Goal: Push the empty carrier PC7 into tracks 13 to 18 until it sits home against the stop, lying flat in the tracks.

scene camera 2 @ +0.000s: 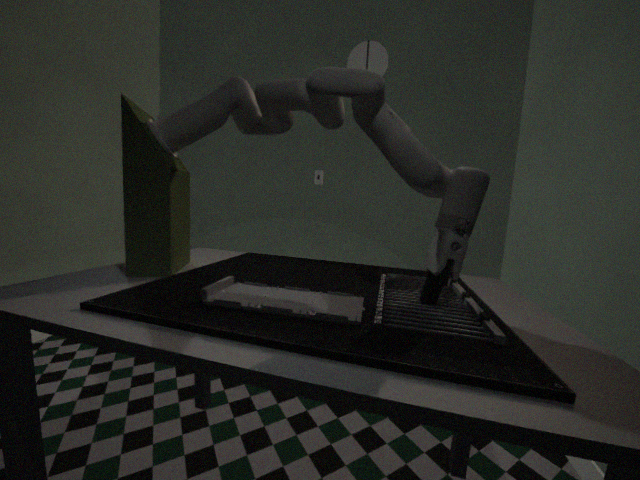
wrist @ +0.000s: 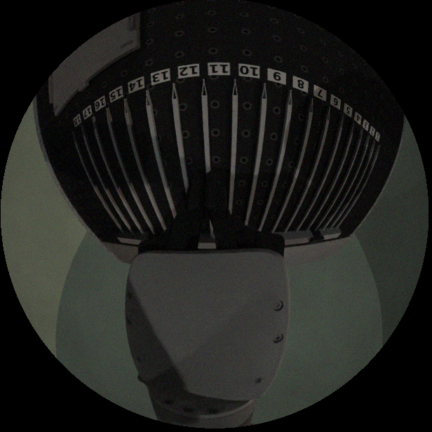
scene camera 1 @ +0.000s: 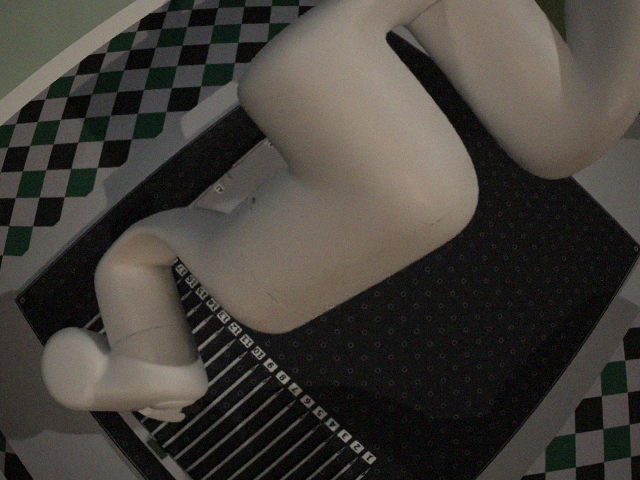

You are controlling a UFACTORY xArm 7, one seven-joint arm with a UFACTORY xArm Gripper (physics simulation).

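Places are measured from the arm's base along level axes (x left, y down, z back), in millimetres.
Pixels of known places: gripper, between the fingertips: (scene camera 2: pixel 427 302); arm's base, origin of its link: (scene camera 2: pixel 161 140).
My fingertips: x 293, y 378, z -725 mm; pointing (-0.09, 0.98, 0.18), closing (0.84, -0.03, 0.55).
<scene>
Ahead of a thing's pixels: the offset from my fingertips to its middle. "*": to the spot under its first point. Level surfaces: height alone.
The empty pale carrier PC7 @(dx -238, dy -13, dz +214 mm) (scene camera 1: pixel 245 175) (scene camera 2: pixel 289 298) (wrist: pixel 95 55) lies on the dark board, its raised end bar at the far left in scene camera 2. Its opposite end is near the number labels and outside the tracks. The arm covers much of it in scene camera 1. Labels 13 (wrist: pixel 160 75) to 18 (wrist: pixel 77 120) mark thin pale rails. A pale stop bar @(* dx -85, dy -15, dz -146 mm) (scene camera 2: pixel 496 328) (wrist: pixel 132 236) runs along their far end. My gripper (scene camera 2: pixel 430 299) (wrist: pixel 207 182) is shut, its dark fingertips low over the rails around tracks 11 and 12, away from PC7. Whether a rail sits between the fingertips is unclear.
Lower-numbered rails and labels, from label 12 (wrist: pixel 188 70) down to 1 (wrist: pixel 377 136), lie beside the target tracks. The perforated dark board @(dy +2 mm) (scene camera 1: pixel 439 310) (scene camera 2: pixel 439 356) rests on a pale table @(dy +15 mm) (scene camera 2: pixel 341 374). A green pedestal (scene camera 2: pixel 149 222) carries the arm.
</scene>
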